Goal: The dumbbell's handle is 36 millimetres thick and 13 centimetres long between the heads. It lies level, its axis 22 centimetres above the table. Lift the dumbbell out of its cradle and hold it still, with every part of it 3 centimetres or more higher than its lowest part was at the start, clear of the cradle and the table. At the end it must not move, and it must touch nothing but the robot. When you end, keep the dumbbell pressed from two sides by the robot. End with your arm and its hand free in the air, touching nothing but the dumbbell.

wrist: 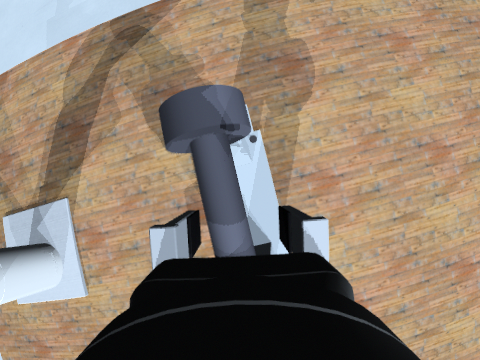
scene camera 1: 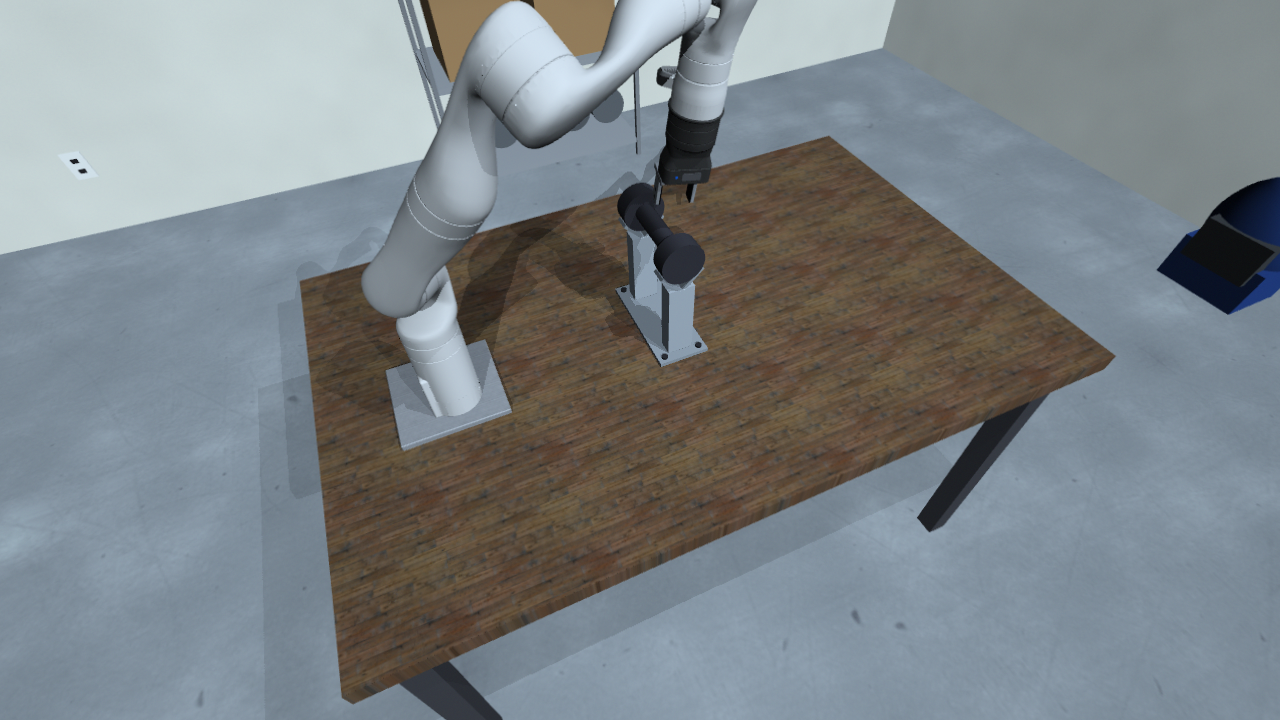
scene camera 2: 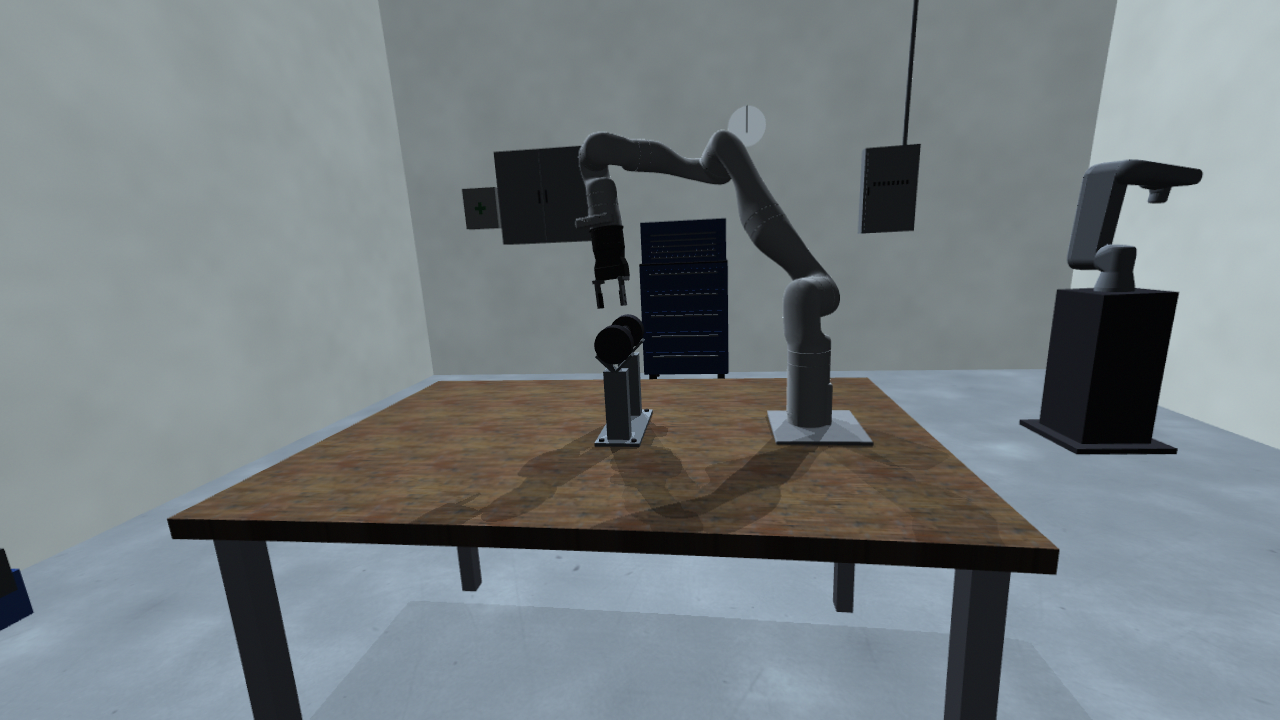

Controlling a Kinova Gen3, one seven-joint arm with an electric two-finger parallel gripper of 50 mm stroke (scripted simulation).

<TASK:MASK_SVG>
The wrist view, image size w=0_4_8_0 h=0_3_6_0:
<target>my gripper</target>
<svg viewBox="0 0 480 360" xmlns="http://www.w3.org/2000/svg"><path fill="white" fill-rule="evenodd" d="M421 359L377 316L362 305L354 302L351 284L329 263L328 219L325 217L311 217L290 205L278 206L279 239L288 251L287 254L193 258L201 245L199 210L188 210L166 224L150 227L152 272L135 288L130 297L130 308L113 319L75 360Z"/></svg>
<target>dark dumbbell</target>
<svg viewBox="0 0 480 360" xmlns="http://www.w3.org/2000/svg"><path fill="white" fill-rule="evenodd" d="M181 91L166 99L158 110L165 149L172 153L192 153L215 257L255 256L255 248L230 144L245 138L252 131L243 94L238 88L229 85L204 85Z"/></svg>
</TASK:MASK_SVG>
